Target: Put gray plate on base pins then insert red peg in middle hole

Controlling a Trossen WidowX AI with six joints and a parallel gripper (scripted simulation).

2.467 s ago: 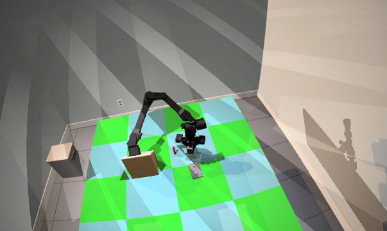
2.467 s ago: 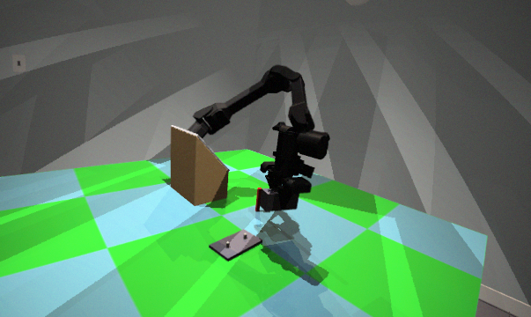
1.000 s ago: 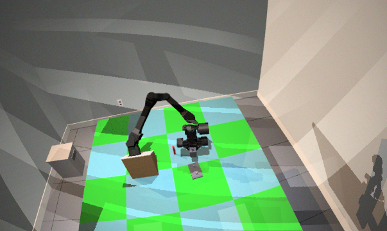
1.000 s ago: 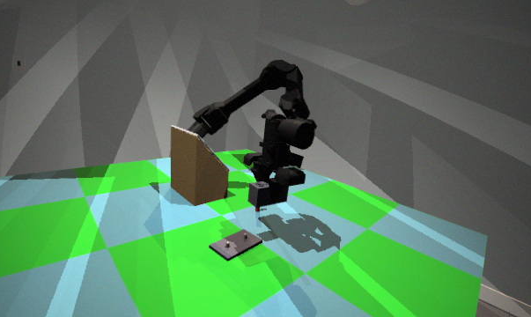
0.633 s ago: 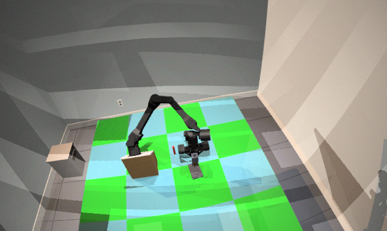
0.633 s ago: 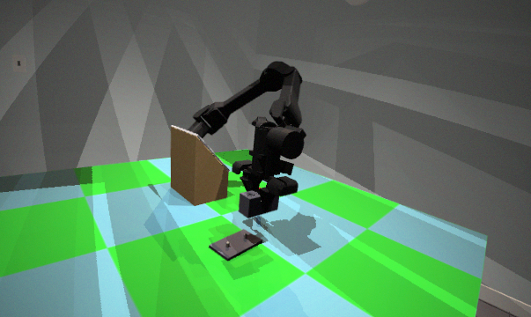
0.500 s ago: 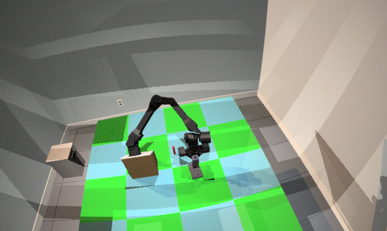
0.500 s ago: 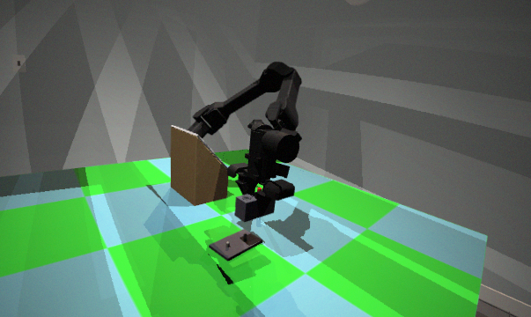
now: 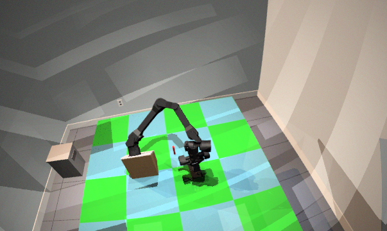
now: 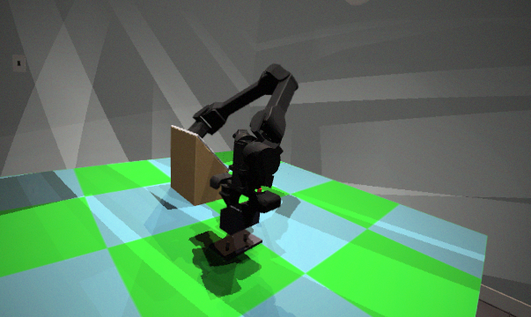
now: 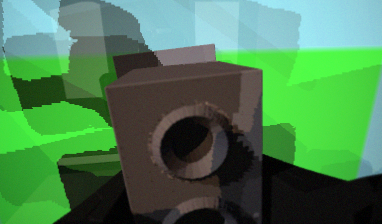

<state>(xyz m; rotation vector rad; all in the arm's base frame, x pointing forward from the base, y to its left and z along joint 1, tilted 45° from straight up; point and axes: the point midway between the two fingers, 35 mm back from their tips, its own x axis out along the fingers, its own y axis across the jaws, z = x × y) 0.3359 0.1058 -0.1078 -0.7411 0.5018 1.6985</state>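
My gripper tip is 50 mm above the dark base and 10 mm to the left of it. From my gripper tip the other things lie so: red peg 150 mm to the left, 140 mm behind, 20 mm below; then gray plate 30 mm above.
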